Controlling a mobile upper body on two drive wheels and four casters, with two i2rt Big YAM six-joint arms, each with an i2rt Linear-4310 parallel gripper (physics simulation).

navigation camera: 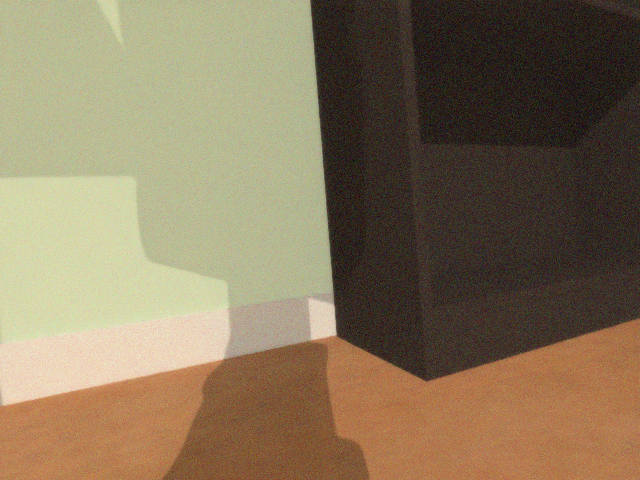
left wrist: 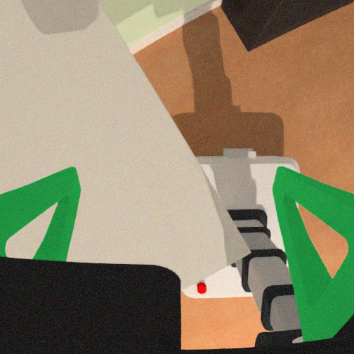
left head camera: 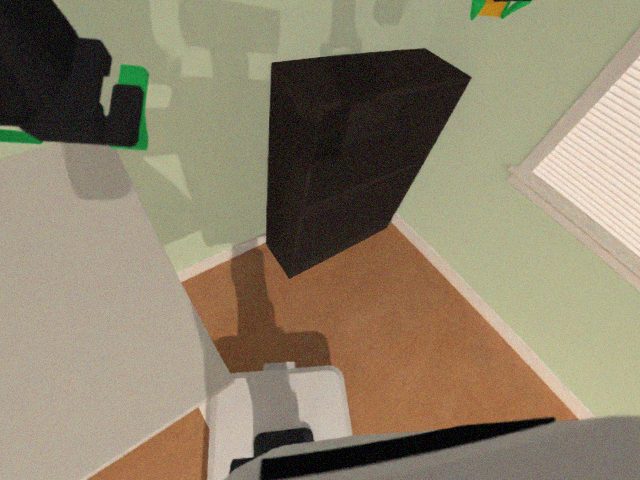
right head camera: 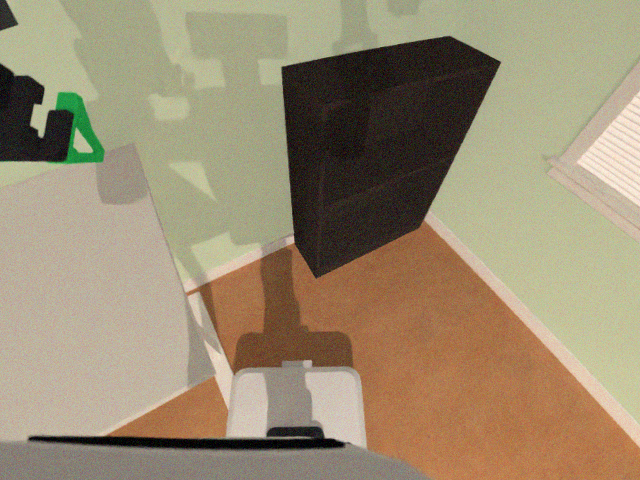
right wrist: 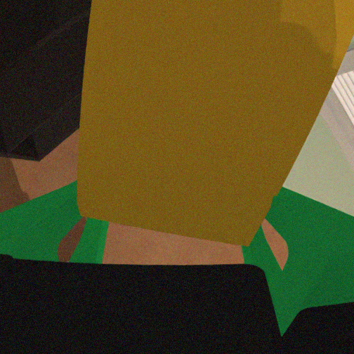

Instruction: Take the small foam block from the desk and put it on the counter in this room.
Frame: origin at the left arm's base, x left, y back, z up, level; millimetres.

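Seen in the pictures: left gripper, fingertip midpoint: (left head camera: 94, 140) (right head camera: 63, 155); right gripper, fingertip midpoint: (left head camera: 486, 16).
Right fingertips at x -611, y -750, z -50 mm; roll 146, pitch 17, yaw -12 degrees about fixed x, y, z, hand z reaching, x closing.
Note:
A point is followed by its place in that frame.
The yellow foam block (left head camera: 491, 7) @(x -608, y -745, z -32 mm) (right wrist: 185, 115) is between the green fingers of my right gripper (left head camera: 497, 6) (right wrist: 172, 176), which is shut on it and holds it up in the air. It fills much of the right wrist view. My left gripper (left head camera: 77, 136) @(x 6, y -356, z -127 mm) (right head camera: 72, 129) (left wrist: 176, 177) is open and empty, its fingers wide apart over a pale grey-beige top (left head camera: 103, 310) @(x 126, y -315, z -460 mm) (right head camera: 93, 310) @(x 157, y -296, z -460 mm) (left wrist: 100, 125). That top lies at the left in both head views and the left wrist view. I cannot tell whether it is the desk or the counter.
A dark shelf unit (left head camera: 281, 180) @(x -241, y -995, z -777 mm) (right head camera: 305, 170) @(x -264, y -951, z -677 mm) (navigation camera: 372, 206) @(x -267, y -946, z -1158 mm) stands against the green wall, ahead on the brown floor (left head camera: 439, 335) @(x -1150, y -458, z -1410 mm) (navigation camera: 516, 413) @(x -395, y -757, z -1410 mm). My white base (left head camera: 320, 403) @(x -373, y -179, z -1150 mm) (right head camera: 336, 403) @(x -380, y -182, z -1150 mm) is close beside the pale top's corner. A blind-covered window (left head camera: 599, 134) @(x -1347, y -822, z -302 mm) (right head camera: 620, 144) @(x -1339, y -835, z -423 mm) is at the right.

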